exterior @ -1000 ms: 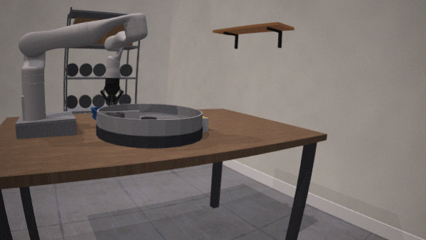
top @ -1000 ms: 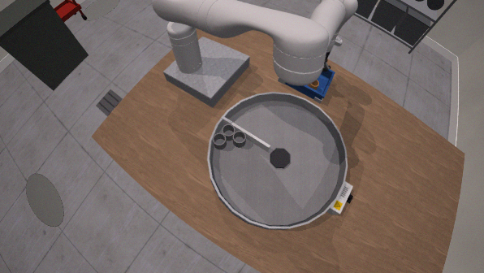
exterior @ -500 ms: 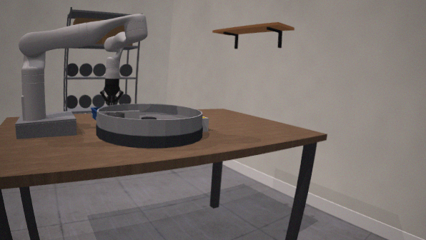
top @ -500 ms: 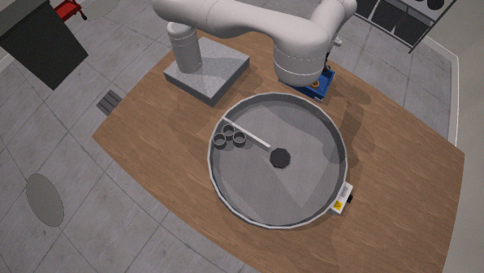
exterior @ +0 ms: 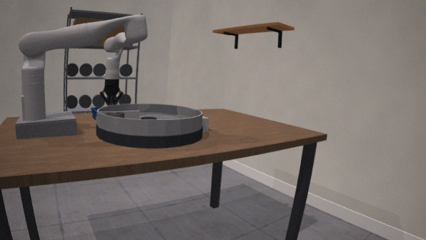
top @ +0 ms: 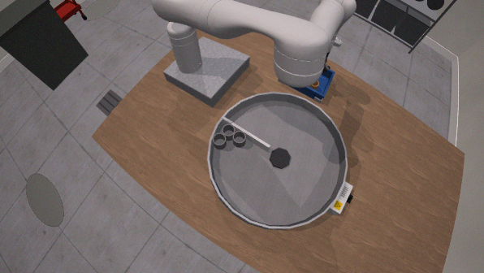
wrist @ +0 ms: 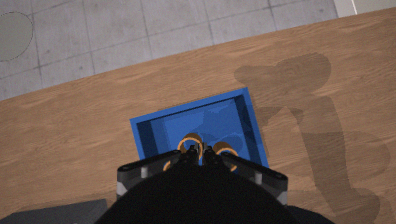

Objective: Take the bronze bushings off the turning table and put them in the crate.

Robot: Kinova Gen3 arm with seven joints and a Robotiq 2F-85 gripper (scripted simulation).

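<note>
Now: the blue crate 4 cm below my hand. From my hand the other things lie so: grey turning table 35 cm to the right, 10 cm ahead, 1 cm below.
</note>
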